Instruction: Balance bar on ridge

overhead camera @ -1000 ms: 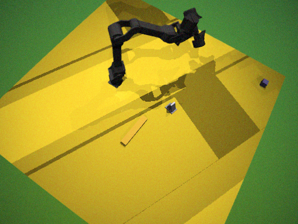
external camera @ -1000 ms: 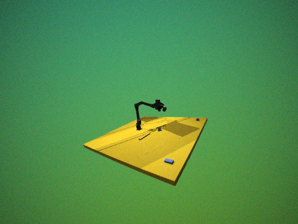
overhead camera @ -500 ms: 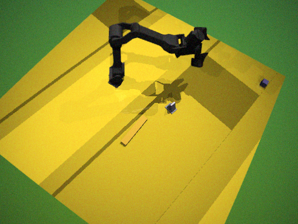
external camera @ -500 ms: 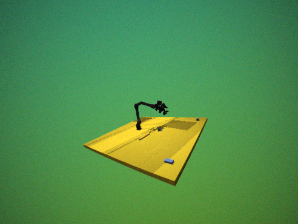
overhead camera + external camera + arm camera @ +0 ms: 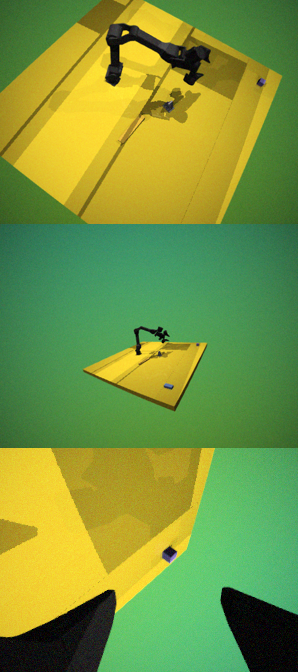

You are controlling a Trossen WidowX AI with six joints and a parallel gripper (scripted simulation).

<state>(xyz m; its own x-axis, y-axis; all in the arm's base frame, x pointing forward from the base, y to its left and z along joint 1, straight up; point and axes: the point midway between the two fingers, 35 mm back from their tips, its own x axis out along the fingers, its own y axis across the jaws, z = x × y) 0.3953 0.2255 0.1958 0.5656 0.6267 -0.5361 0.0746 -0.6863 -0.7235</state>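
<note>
Right now the flat tan bar is 430 mm to the right of my gripper tip, 170 mm below it and 160 mm behind it. Round my gripper tip: blue flat block 750 mm to the right, 330 mm ahead, 170 mm below; purple cube 330 mm ahead, 250 mm to the left, 160 mm below.
</note>
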